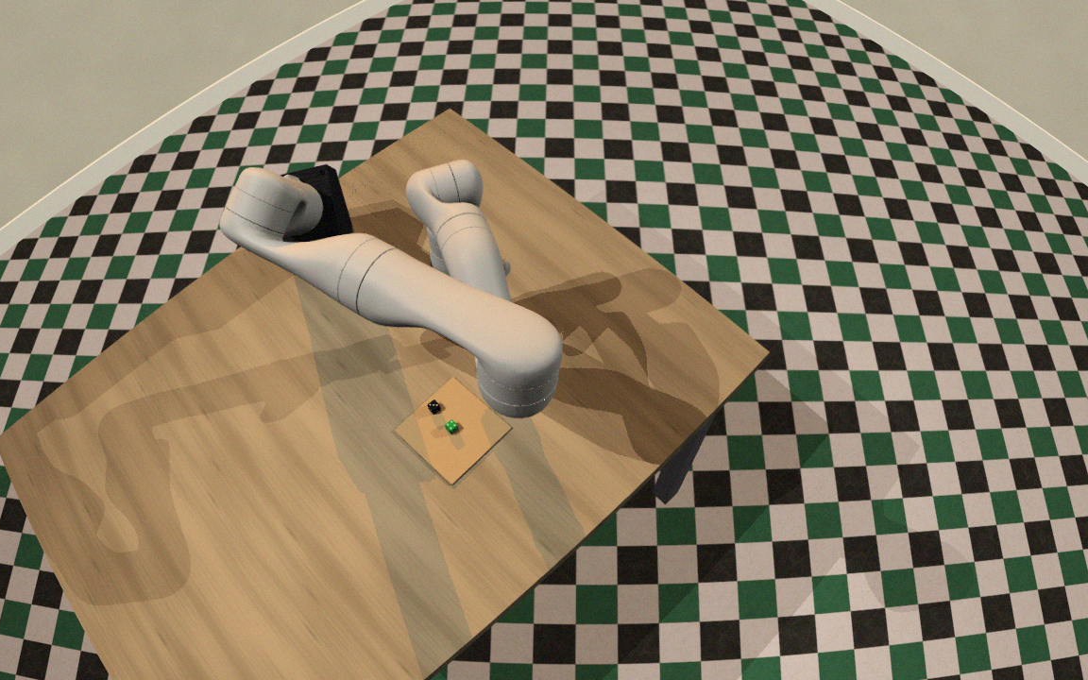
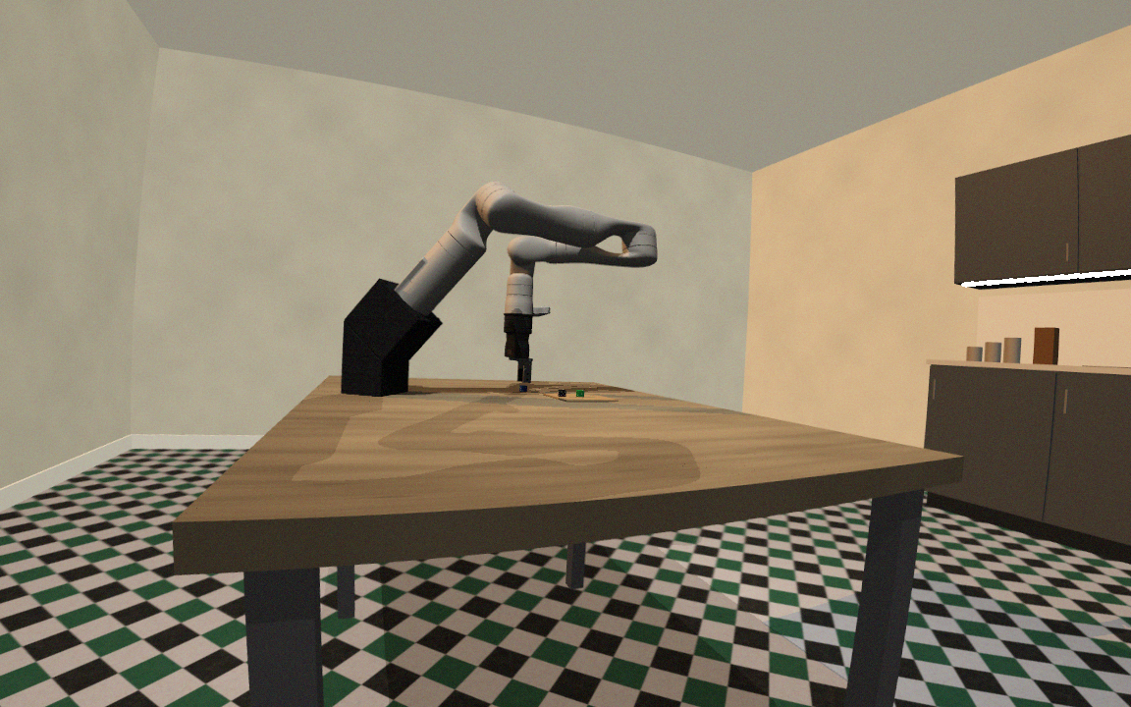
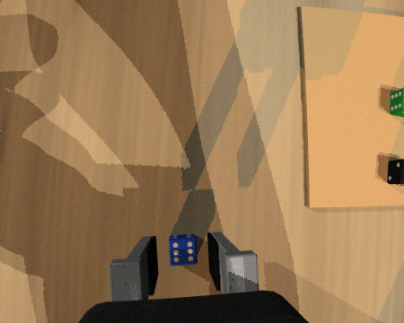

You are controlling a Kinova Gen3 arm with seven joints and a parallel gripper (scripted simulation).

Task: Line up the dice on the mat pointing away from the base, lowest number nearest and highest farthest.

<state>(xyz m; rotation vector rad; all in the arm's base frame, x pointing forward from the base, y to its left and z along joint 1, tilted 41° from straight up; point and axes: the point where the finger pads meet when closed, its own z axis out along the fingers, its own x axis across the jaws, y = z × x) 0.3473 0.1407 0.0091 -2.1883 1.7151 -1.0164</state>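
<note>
Right now the blue die is 40 mm below my hand. Round my hand: green die: 140 mm to the right, 100 mm ahead, 30 mm below; black die: 140 mm to the right, 60 mm ahead, 30 mm below; orange mat: 140 mm to the right, 100 mm ahead, 40 mm below.
</note>
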